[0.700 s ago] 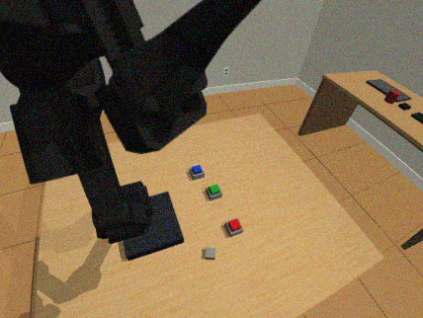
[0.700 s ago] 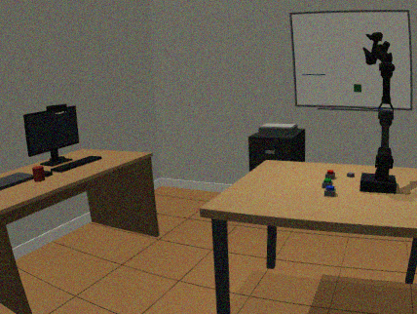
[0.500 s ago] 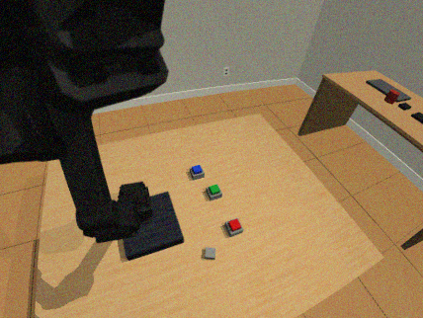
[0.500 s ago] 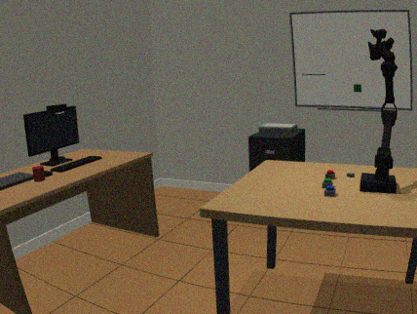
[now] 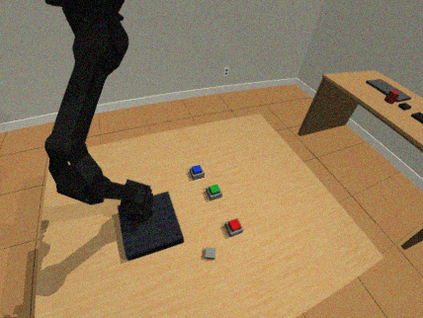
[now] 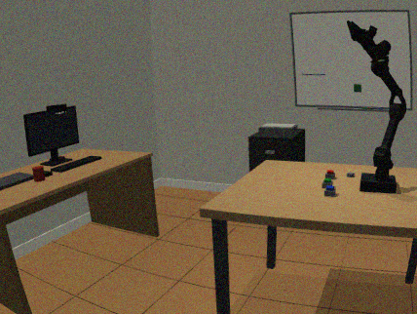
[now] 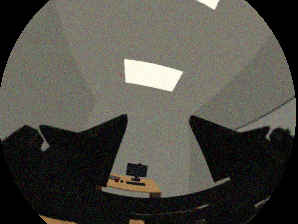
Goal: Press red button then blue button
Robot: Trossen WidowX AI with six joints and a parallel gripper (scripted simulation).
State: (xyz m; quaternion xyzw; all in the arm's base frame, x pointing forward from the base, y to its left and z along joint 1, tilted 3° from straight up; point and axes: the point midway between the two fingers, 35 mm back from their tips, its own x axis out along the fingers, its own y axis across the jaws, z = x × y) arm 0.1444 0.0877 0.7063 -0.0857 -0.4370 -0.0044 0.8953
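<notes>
Right now my gripper tip is 75 cm above the red button, 17 cm to the left of it and 14 cm short of it. The rest, counted from my gripper tip: blue button (75 cm below, 10 cm to the left, 9 cm ahead); green button (75 cm below, 12 cm ahead, 1 cm to the right); small grey block (78 cm below, 23 cm to the right, 4 cm ahead).
</notes>
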